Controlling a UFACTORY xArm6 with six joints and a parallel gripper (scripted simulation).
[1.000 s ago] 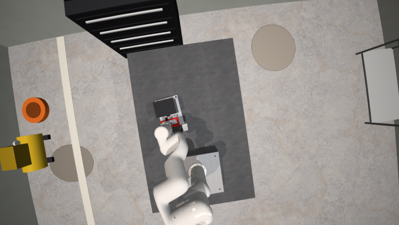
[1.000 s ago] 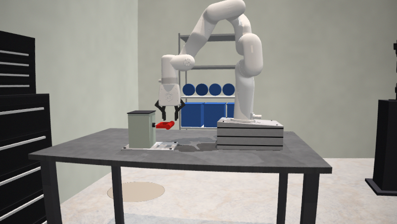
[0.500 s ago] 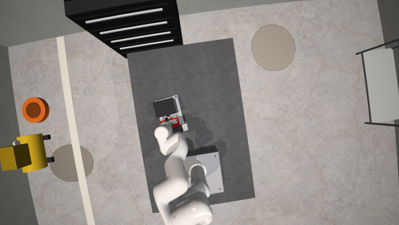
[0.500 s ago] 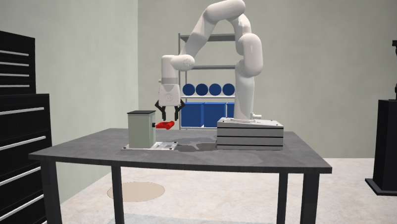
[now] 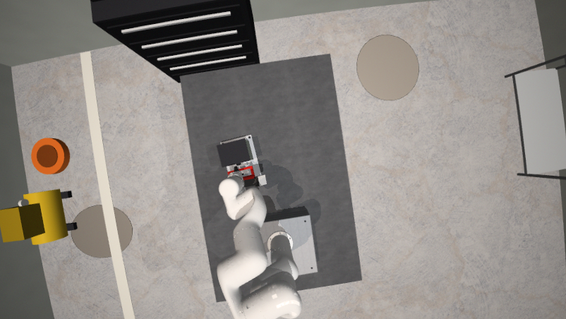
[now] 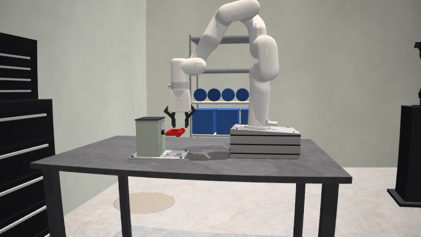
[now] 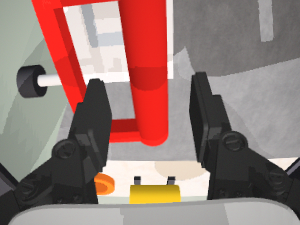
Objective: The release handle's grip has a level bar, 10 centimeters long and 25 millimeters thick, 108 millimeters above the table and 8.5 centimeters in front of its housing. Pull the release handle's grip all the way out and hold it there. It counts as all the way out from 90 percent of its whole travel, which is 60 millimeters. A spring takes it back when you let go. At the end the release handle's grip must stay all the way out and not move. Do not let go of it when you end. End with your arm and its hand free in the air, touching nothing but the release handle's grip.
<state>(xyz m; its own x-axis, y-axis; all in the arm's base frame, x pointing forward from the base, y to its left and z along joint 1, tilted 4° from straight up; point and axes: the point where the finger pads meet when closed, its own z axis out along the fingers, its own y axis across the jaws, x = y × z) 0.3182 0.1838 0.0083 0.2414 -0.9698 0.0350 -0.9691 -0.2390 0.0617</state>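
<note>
Now: hand 50 mm short of the red release handle grip, 10 mm to the right of it and 40 mm above it.
</note>
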